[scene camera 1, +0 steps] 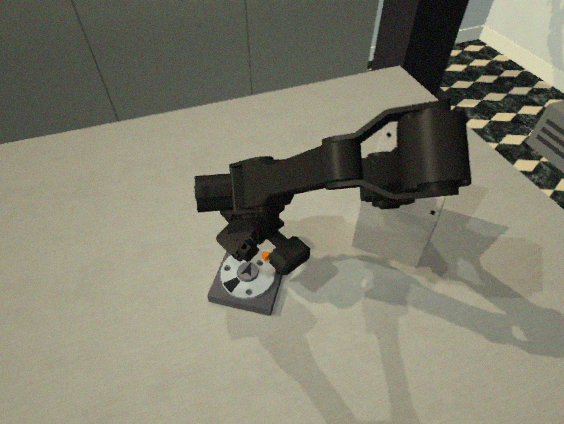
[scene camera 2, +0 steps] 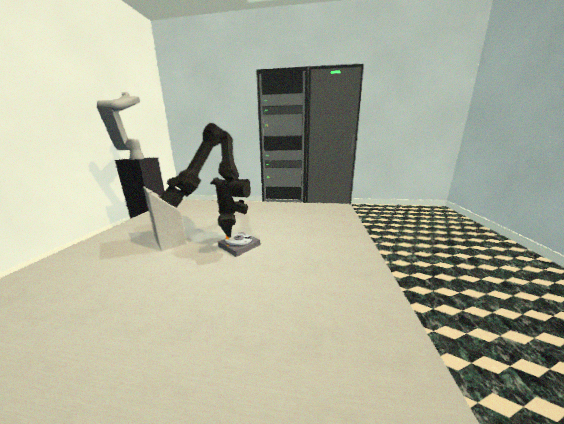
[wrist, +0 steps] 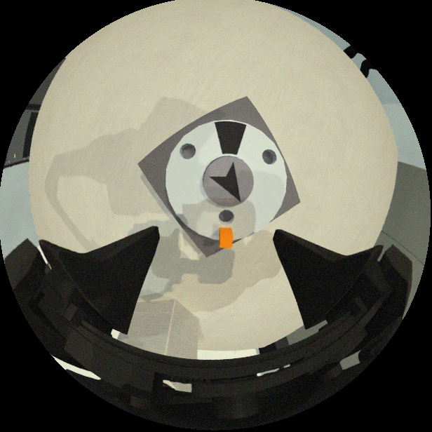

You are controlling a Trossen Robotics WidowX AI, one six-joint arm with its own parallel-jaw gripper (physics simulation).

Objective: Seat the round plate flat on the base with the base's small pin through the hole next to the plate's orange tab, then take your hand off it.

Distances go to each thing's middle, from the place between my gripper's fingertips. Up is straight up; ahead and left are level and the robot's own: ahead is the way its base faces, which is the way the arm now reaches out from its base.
Scene:
The round white plate (wrist: 184, 176) lies 4 cm ahead of my hand, 2 cm below it and 1 cm to the left of it. Round my hand: square dark grey base (scene camera 1: 264, 304): 5 cm below, 4 cm ahead, 1 cm to the left; then round hub (wrist: 228, 181): 4 cm ahead, 3 cm below, 1 cm to the left.

